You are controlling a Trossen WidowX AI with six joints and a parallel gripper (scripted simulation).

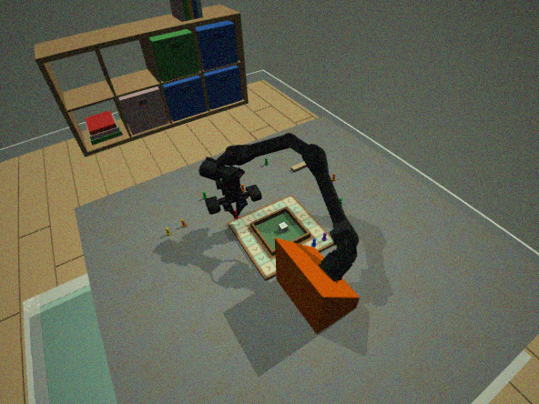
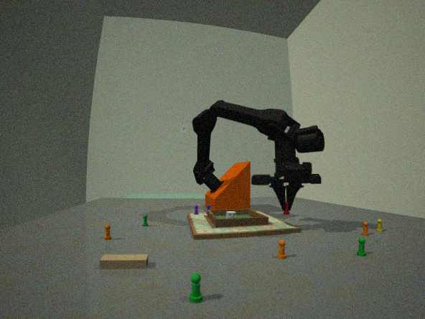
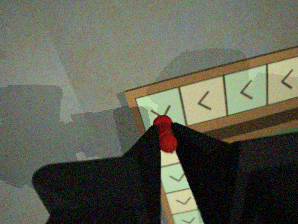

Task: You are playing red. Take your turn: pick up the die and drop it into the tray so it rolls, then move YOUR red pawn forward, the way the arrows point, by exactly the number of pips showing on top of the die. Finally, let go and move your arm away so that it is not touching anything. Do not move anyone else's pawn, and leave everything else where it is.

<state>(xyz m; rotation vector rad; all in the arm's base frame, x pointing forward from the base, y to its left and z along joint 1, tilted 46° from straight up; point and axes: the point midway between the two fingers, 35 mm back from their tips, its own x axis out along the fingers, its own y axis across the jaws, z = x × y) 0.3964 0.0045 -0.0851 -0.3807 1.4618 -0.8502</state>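
Right now the white die is 130 mm behind my gripper tip, 110 mm to the right of it and 30 mm below it. Round my gripper tip: yellow pawn: 130 mm ahead, 220 mm to the left, 40 mm below; green tray: 130 mm behind, 100 mm to the right, 50 mm below; red pawn: 10 mm above.
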